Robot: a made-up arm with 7 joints. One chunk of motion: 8 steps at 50 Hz.
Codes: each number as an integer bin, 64 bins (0 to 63) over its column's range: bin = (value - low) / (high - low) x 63, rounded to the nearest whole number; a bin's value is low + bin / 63 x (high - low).
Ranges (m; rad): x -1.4..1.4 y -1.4..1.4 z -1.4..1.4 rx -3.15..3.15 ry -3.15..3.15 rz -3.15..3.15
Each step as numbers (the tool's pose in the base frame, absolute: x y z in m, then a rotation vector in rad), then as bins.
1 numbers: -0.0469 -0.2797 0.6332 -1.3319 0.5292 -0.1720
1 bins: 30 25 46 18 37 30
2 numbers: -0.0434 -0.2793 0.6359 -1.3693 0.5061 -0.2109
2 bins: 31 25 46 18 37 29
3 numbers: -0.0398 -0.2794 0.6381 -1.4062 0.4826 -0.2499
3 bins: 31 25 46 17 36 29
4 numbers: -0.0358 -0.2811 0.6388 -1.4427 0.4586 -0.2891
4 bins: 31 25 46 17 36 29
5 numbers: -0.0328 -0.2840 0.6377 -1.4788 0.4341 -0.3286
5 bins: 31 25 46 17 36 28
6 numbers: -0.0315 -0.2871 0.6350 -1.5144 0.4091 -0.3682
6 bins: 31 25 46 16 36 28
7 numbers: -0.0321 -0.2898 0.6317 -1.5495 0.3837 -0.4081
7 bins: 31 25 46 16 35 27
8 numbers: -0.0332 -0.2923 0.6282 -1.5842 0.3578 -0.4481
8 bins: 31 25 46 16 35 27
